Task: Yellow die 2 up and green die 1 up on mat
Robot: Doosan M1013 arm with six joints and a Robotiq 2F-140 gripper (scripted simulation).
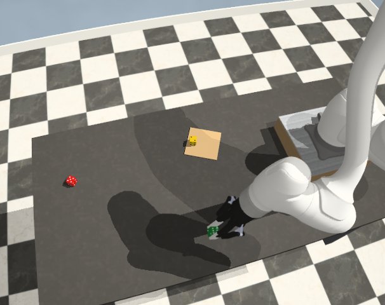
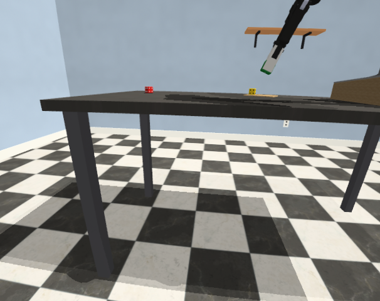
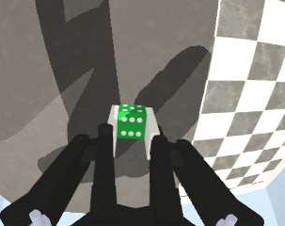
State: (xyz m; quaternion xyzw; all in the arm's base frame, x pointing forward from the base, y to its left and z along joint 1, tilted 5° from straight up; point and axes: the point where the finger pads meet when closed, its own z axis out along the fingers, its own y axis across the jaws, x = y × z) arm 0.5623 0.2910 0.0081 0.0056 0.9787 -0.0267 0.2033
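Right now my hand is 2 cm above the green die and 1 cm short of it. Also, from my hand: tan mat 41 cm to the right, 12 cm below, 5 cm behind; then yellow die 42 cm to the right, 10 cm below; then red die 51 cm ahead, 31 cm to the right, 10 cm below.
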